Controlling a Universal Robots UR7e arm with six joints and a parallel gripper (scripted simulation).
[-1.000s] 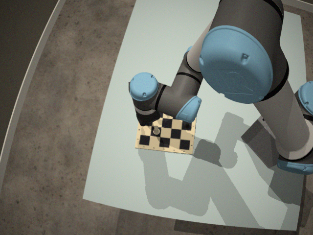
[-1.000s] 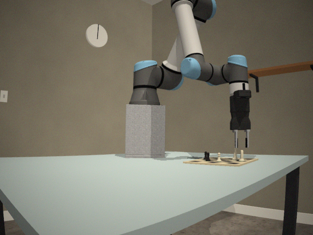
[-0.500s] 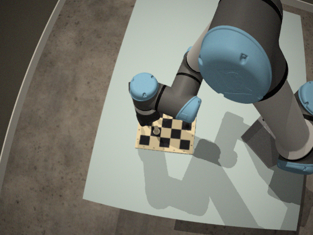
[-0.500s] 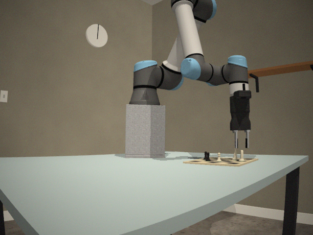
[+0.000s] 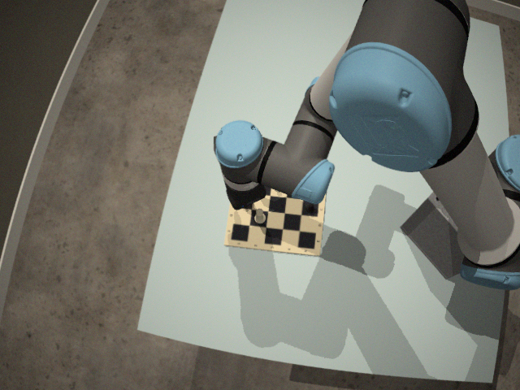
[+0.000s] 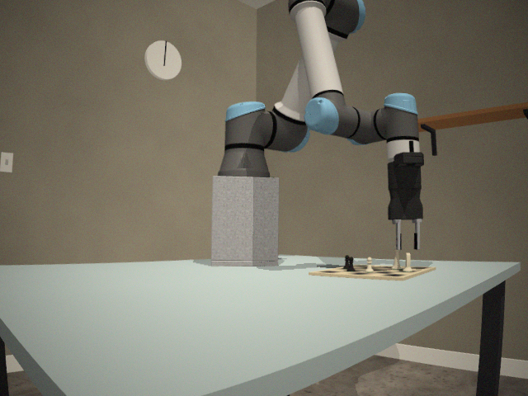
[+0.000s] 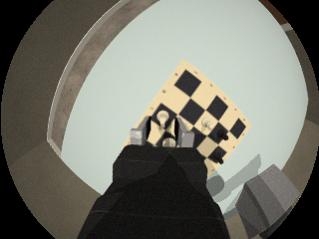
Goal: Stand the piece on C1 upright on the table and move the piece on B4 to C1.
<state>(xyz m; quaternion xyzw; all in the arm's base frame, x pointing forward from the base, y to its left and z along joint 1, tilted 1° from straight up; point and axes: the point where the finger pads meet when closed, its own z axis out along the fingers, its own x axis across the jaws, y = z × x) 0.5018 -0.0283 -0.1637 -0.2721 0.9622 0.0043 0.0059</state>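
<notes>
The white king is 40 mm to the left of my hand, 40 mm behind it and 30 mm below it. Round my hand: white pawn (80 mm behind, 50 mm below, 40 mm to the right); chessboard (80 mm behind, 70 mm below).
</notes>
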